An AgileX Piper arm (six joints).
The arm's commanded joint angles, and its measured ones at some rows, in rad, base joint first. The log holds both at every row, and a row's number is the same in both.
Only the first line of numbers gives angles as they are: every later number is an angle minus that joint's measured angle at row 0.
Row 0, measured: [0.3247 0.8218 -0.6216 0.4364 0.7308 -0.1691]
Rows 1 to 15, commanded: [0.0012 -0.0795 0.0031 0.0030 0.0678 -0.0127]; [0.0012 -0.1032 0.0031 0.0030 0.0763 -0.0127]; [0.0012 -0.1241 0.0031 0.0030 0.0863 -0.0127]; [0.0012 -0.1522 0.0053 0.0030 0.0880 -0.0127]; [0.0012 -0.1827 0.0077 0.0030 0.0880 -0.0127]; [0.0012 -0.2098 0.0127 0.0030 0.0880 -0.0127]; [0.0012 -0.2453 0.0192 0.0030 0.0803 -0.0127]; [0.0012 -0.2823 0.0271 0.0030 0.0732 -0.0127]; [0.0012 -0.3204 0.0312 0.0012 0.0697 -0.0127]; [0.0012 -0.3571 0.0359 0.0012 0.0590 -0.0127]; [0.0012 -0.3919 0.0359 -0.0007 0.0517 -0.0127]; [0.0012 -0.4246 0.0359 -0.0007 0.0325 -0.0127]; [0.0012 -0.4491 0.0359 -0.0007 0.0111 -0.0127]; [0.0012 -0.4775 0.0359 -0.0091 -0.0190 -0.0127]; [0.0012 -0.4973 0.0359 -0.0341 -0.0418 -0.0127]
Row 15, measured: [0.0000 -0.4063 0.0308 0.0000 0.0482 -0.0041]
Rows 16 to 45, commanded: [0.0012 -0.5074 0.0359 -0.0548 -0.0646 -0.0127]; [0.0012 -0.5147 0.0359 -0.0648 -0.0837 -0.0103]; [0.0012 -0.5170 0.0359 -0.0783 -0.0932 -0.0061]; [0.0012 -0.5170 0.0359 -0.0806 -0.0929 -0.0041]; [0.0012 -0.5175 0.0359 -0.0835 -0.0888 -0.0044]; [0.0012 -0.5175 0.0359 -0.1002 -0.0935 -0.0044]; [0.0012 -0.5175 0.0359 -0.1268 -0.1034 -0.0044]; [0.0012 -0.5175 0.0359 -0.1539 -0.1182 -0.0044]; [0.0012 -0.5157 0.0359 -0.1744 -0.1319 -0.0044]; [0.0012 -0.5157 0.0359 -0.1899 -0.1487 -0.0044]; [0.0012 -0.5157 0.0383 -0.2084 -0.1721 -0.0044]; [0.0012 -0.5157 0.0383 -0.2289 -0.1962 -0.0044]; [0.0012 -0.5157 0.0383 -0.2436 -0.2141 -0.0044]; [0.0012 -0.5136 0.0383 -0.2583 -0.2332 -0.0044]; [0.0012 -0.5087 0.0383 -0.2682 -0.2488 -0.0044]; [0.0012 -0.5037 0.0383 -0.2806 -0.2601 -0.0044]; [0.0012 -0.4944 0.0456 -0.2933 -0.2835 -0.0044]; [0.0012 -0.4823 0.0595 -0.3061 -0.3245 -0.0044]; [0.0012 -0.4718 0.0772 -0.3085 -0.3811 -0.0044]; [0.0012 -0.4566 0.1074 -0.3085 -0.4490 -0.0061]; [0.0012 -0.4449 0.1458 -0.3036 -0.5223 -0.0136]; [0.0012 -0.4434 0.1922 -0.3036 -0.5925 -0.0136]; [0.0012 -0.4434 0.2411 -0.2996 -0.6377 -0.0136]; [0.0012 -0.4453 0.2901 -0.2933 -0.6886 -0.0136]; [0.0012 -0.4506 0.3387 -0.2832 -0.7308 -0.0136]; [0.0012 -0.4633 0.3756 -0.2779 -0.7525 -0.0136]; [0.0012 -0.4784 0.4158 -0.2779 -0.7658 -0.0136]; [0.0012 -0.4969 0.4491 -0.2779 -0.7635 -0.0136]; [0.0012 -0.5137 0.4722 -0.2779 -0.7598 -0.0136]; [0.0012 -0.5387 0.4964 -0.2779 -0.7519 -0.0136]
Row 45, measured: [0.0000 -0.4715 0.3927 -0.2838 -0.7133 -0.0037]
